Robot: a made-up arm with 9 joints. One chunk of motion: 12 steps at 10 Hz.
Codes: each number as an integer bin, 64 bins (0 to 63) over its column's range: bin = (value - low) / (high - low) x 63, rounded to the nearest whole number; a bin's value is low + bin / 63 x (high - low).
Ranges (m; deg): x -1.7..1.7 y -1.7..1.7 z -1.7..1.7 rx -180..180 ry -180..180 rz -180..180
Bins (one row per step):
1: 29 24 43 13 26 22
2: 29 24 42 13 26 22
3: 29 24 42 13 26 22
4: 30 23 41 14 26 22
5: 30 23 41 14 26 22
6: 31 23 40 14 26 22
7: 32 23 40 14 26 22
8: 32 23 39 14 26 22
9: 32 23 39 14 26 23
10: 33 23 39 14 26 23
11: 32 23 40 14 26 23
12: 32 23 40 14 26 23
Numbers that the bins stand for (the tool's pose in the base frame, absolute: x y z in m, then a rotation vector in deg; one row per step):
1: -0.1349 -0.4048 0.6206 -105.71 -31.43 -54.29
2: -0.1349 -0.4048 0.5667 -105.71 -31.43 -54.29
3: -0.1349 -0.4048 0.5667 -105.71 -31.43 -54.29
4: -0.0810 -0.4587 0.5127 -100.00 -31.43 -54.29
5: -0.0810 -0.4587 0.5127 -100.00 -31.43 -54.29
6: -0.0270 -0.4587 0.4587 -100.00 -31.43 -54.29
7: 0.0270 -0.4587 0.4587 -100.00 -31.43 -54.29
8: 0.0270 -0.4587 0.4048 -100.00 -31.43 -54.29
9: 0.0270 -0.4587 0.4048 -100.00 -31.43 -48.57
10: 0.0810 -0.4587 0.4048 -100.00 -31.43 -48.57
11: 0.0270 -0.4587 0.4587 -100.00 -31.43 -48.57
12: 0.0270 -0.4587 0.4587 -100.00 -31.43 -48.57

